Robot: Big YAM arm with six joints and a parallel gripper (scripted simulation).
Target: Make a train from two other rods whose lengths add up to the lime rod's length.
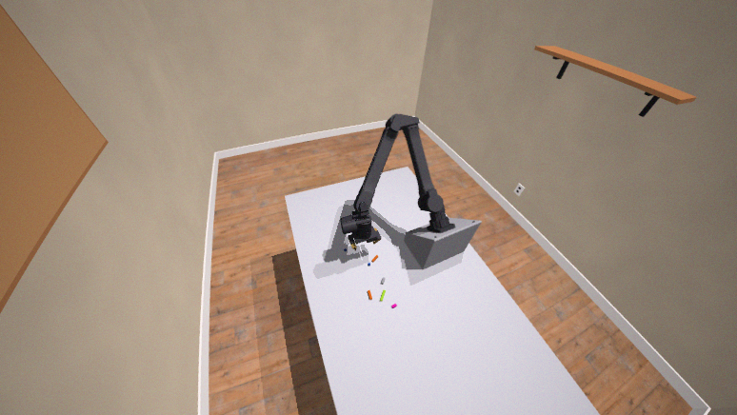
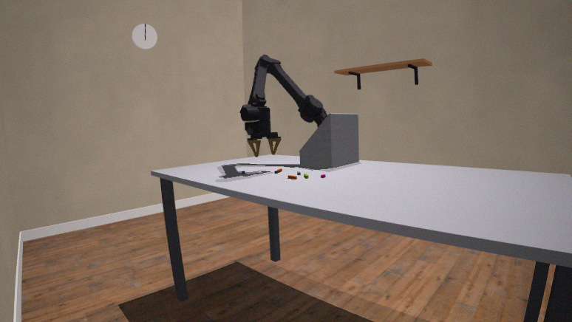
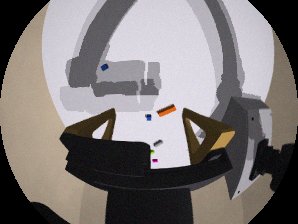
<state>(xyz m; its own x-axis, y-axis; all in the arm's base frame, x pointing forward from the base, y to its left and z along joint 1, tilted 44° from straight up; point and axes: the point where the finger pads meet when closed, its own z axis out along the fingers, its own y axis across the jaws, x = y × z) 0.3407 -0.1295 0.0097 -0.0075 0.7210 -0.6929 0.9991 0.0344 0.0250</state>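
Now: the grey rod 170 mm to the left of my hand, 70 mm below it and 30 mm behind it. From my hand the other things lie so: magenta rod (290 mm to the left, 70 mm below, 30 mm behind); lime rod (230 mm to the left, 70 mm below).
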